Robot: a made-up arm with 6 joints.
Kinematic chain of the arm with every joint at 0, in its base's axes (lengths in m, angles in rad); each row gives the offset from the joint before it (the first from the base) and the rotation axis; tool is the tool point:
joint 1: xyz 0 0 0.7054 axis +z
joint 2: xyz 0.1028 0 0 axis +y
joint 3: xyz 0 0 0.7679 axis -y
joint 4: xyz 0 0 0.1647 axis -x
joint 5: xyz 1.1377 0 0 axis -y
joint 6: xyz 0.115 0 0 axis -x
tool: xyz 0 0 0
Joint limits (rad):
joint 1: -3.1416..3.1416
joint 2: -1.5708..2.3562
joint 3: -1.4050..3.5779
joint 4: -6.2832..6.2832
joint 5: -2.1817..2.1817
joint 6: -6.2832..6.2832
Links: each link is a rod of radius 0.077 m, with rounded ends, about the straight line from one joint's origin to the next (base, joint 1, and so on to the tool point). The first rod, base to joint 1, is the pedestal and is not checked.
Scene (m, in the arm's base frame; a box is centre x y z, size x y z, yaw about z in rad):
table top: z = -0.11
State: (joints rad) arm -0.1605 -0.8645 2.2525 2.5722 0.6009 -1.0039
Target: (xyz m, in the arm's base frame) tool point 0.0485 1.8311 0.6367
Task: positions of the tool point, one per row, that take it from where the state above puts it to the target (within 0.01 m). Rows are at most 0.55 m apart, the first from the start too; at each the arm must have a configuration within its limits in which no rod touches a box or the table.
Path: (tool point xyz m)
1: -1.5659 0.7838 1.0312
2: -1.3057 1.2098 0.9357
3: -0.9274 1.5465 0.8377
4: -0.4626 1.7608 0.7380
5: 0.0486 1.8311 0.6368

